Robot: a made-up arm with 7 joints.
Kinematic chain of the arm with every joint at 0, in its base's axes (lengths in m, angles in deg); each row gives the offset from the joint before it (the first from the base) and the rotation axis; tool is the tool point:
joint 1: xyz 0 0 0 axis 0 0.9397 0.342
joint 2: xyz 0 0 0 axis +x
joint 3: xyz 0 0 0 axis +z
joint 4: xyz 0.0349 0 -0.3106 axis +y
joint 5: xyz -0.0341 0 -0.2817 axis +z
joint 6: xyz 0 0 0 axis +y
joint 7: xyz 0 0 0 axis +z
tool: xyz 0 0 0
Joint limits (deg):
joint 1: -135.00..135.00
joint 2: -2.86..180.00
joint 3: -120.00..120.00
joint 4: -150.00..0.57
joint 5: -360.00..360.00
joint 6: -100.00..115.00
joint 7: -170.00..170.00
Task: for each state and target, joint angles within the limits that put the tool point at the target. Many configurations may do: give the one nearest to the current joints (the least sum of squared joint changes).
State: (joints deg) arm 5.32 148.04 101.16 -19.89 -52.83 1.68 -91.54
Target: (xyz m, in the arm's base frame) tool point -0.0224 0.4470 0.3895
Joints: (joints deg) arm -5.47 130.26 101.69 -1.81 -52.83 1.68 -91.54
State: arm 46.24 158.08 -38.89 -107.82 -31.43 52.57 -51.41
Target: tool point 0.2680 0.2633 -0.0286
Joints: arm 44.54 165.01 -26.26 -115.10 -31.43 52.57 -51.41
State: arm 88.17 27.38 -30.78 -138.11 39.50 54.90 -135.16
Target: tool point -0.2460 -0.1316 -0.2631
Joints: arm 94.52 19.84 -43.95 -113.43 39.50 54.90 -135.16
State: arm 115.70 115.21 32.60 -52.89 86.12 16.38 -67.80
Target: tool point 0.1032 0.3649 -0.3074
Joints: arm 129.20 139.90 34.79 -83.51 86.12 16.38 -67.80
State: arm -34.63 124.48 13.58 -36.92 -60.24 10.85 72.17
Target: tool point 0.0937 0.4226 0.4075
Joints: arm -3.43 131.23 11.71 -22.26 -60.24 10.85 72.17
